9 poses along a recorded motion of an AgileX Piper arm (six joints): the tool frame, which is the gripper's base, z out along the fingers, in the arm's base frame.
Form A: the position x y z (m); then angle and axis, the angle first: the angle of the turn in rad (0 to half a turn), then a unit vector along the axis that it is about.
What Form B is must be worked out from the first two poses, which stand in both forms.
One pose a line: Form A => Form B
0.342, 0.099, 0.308, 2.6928, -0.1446, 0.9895, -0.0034 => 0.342, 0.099, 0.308, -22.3, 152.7, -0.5
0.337, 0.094, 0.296, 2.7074, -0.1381, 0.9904, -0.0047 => 0.337, 0.094, 0.296, -21.4, 153.6, -0.7
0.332, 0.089, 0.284, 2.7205, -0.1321, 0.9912, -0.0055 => 0.332, 0.089, 0.284, -20.6, 154.5, -0.9
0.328, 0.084, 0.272, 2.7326, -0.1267, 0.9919, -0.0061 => 0.328, 0.084, 0.272, -19.8, 155.3, -1.0
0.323, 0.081, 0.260, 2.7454, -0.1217, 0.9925, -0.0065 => 0.323, 0.081, 0.260, -19.1, 156.1, -1.0
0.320, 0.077, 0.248, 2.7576, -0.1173, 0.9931, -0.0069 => 0.320, 0.077, 0.248, -18.5, 156.9, -1.1
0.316, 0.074, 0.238, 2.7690, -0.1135, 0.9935, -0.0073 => 0.316, 0.074, 0.238, -18.0, 157.6, -1.2
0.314, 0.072, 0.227, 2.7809, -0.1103, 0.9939, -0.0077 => 0.314, 0.072, 0.227, -17.6, 158.4, -1.2
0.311, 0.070, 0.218, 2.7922, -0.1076, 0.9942, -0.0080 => 0.311, 0.070, 0.218, -17.2, 159.0, -1.3
